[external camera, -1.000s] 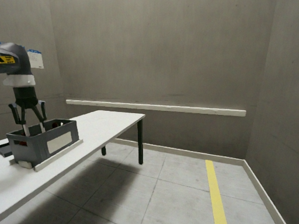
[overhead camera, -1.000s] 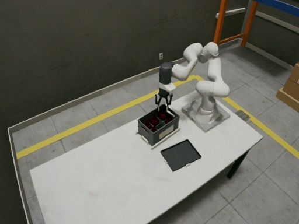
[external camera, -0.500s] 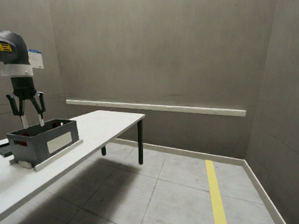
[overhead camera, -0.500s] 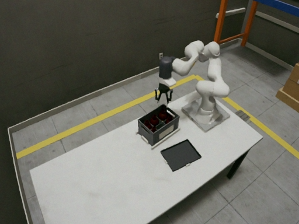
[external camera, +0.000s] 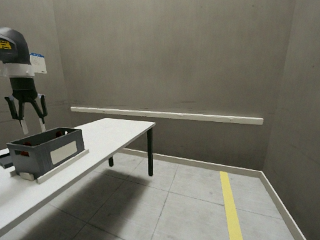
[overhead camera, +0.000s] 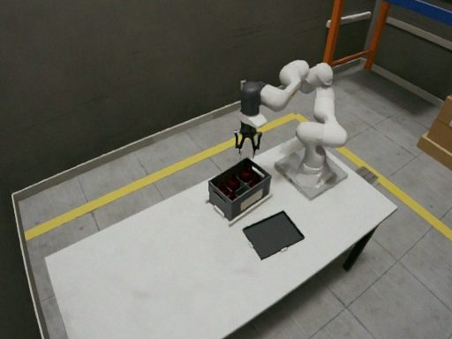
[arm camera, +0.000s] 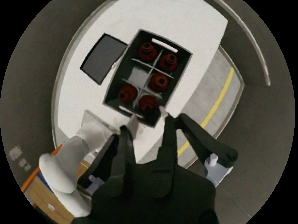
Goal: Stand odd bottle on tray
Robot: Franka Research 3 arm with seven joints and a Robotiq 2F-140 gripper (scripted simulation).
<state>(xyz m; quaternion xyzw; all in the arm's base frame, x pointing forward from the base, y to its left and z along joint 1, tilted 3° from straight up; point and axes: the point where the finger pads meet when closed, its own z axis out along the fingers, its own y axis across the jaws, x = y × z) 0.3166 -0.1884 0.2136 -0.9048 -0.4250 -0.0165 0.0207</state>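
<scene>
My hand is 17 cm above the dark grey crate, 8 cm short of it and 6 cm to the right of it. Also, from my hand: flat black tray (34 cm to the left, 24 cm below, 8 cm ahead).
</scene>
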